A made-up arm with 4 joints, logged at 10 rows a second.
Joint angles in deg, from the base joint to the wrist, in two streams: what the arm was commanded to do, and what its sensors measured. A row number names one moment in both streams.
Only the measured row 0 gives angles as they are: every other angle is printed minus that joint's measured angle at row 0.
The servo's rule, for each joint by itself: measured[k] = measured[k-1] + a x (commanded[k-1-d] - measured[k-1]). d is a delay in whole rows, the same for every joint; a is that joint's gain. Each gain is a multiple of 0.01, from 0.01 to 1. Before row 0 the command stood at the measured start. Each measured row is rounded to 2 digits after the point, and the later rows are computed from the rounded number. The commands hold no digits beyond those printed.
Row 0, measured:
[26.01, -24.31, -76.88, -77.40]
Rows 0 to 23, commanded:
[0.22, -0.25, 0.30, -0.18]
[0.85, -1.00, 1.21, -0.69]
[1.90, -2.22, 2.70, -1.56]
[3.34, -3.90, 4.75, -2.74]
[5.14, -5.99, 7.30, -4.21]
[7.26, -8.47, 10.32, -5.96]
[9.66, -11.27, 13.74, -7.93]
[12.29, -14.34, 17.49, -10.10]
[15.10, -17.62, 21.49, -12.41]
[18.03, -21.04, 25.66, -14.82]
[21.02, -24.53, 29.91, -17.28]
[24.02, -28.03, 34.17, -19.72]
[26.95, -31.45, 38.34, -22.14]
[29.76, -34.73, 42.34, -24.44]
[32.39, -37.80, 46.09, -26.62]
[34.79, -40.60, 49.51, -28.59]
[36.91, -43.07, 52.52, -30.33]
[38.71, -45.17, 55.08, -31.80]
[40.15, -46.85, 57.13, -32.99]
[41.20, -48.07, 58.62, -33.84]
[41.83, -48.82, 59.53, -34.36]
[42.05, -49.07, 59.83, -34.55]
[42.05, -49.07, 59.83, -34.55]
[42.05, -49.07, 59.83, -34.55]
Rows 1 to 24, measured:
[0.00, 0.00, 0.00, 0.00]
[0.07, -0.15, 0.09, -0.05]
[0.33, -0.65, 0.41, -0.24]
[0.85, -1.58, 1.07, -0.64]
[1.67, -2.95, 2.14, -1.27]
[2.82, -4.74, 3.64, -2.15]
[4.29, -6.94, 5.58, -3.29]
[6.06, -9.49, 7.95, -4.68]
[8.12, -12.35, 10.72, -6.31]
[10.42, -15.46, 13.84, -8.14]
[12.93, -18.75, 17.27, -10.14]
[15.60, -22.16, 20.94, -12.28]
[18.38, -25.62, 24.78, -14.51]
[21.21, -29.06, 28.71, -16.80]
[24.03, -32.41, 32.66, -19.09]
[26.79, -35.59, 36.55, -21.35]
[29.43, -38.55, 40.31, -23.52]
[31.90, -41.22, 43.85, -25.56]
[34.15, -43.55, 47.11, -27.43]
[36.13, -45.50, 50.02, -29.10]
[37.80, -47.02, 52.51, -30.52]
[39.13, -48.08, 54.55, -31.67]
[40.09, -48.66, 56.08, -32.53]
[40.74, -48.90, 57.17, -33.14]
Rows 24 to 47, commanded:
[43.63, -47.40, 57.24, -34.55]
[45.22, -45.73, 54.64, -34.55]
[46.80, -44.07, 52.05, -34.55]
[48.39, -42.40, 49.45, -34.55]
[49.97, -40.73, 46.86, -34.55]
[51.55, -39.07, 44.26, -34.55]
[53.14, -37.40, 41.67, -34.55]
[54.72, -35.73, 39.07, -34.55]
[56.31, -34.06, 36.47, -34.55]
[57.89, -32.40, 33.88, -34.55]
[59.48, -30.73, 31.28, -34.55]
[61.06, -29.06, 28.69, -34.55]
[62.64, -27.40, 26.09, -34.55]
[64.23, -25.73, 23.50, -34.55]
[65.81, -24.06, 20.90, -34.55]
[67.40, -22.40, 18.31, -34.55]
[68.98, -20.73, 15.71, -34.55]
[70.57, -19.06, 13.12, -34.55]
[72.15, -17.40, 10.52, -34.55]
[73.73, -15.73, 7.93, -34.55]
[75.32, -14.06, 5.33, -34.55]
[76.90, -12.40, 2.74, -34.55]
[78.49, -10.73, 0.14, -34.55]
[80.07, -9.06, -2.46, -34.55]
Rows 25 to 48, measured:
[41.17, -49.00, 57.94, -33.56]
[41.98, -48.06, 57.74, -33.86]
[43.05, -46.69, 56.84, -34.07]
[44.29, -45.14, 55.45, -34.21]
[45.64, -43.52, 53.71, -34.31]
[47.07, -41.87, 51.72, -34.38]
[48.55, -40.22, 49.56, -34.43]
[50.06, -38.56, 47.27, -34.47]
[51.60, -36.89, 44.89, -34.49]
[53.15, -35.22, 42.45, -34.51]
[54.71, -33.56, 39.96, -34.52]
[56.28, -31.89, 37.44, -34.53]
[57.86, -30.22, 34.90, -34.54]
[59.44, -28.56, 32.35, -34.54]
[61.02, -26.89, 29.78, -34.54]
[62.60, -25.22, 27.20, -34.54]
[64.18, -23.56, 24.62, -34.54]
[65.76, -21.89, 22.04, -34.54]
[67.35, -20.22, 19.45, -34.54]
[68.93, -18.56, 16.86, -34.54]
[70.51, -16.89, 14.27, -34.54]
[72.10, -15.22, 11.68, -34.54]
[73.68, -13.56, 9.09, -34.54]
[75.27, -11.89, 6.49, -34.54]

